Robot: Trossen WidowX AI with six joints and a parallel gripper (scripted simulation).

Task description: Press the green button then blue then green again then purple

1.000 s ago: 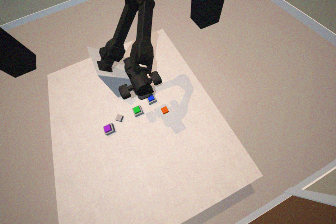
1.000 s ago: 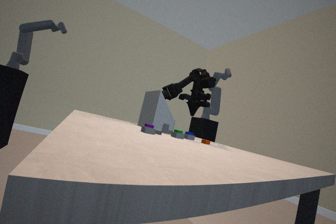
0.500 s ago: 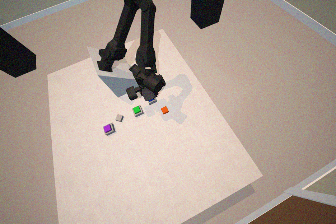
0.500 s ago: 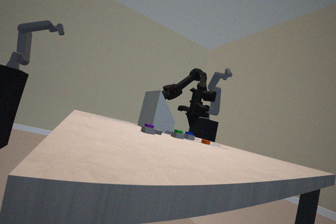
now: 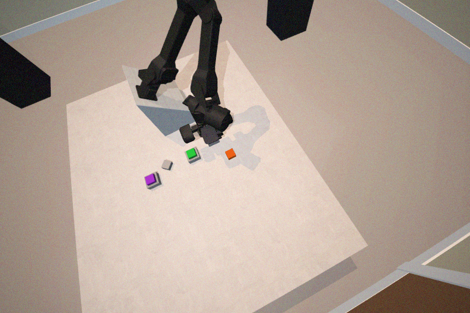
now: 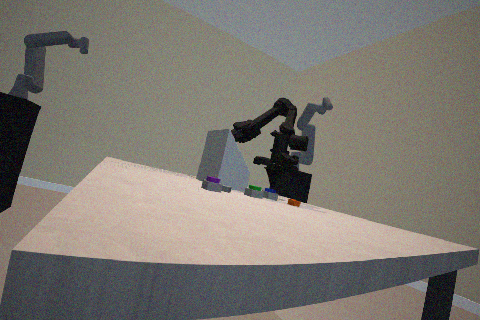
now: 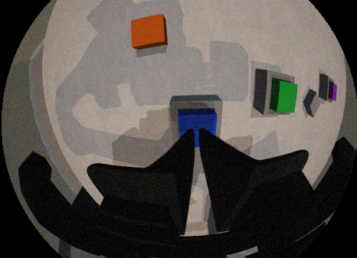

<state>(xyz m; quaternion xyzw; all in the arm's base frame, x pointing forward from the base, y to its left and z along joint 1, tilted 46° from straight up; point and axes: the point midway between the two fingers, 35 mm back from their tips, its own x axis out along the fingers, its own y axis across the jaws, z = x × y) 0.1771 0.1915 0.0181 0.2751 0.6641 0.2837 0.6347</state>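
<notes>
The blue button lies 10 mm below my gripper tip. The rest, counted from my gripper tip: green button 30 mm ahead, 100 mm to the right, 10 mm below; small grey block 20 mm ahead, 210 mm to the right, 40 mm below; orange block 90 mm ahead, 40 mm to the left, 40 mm below.
</notes>
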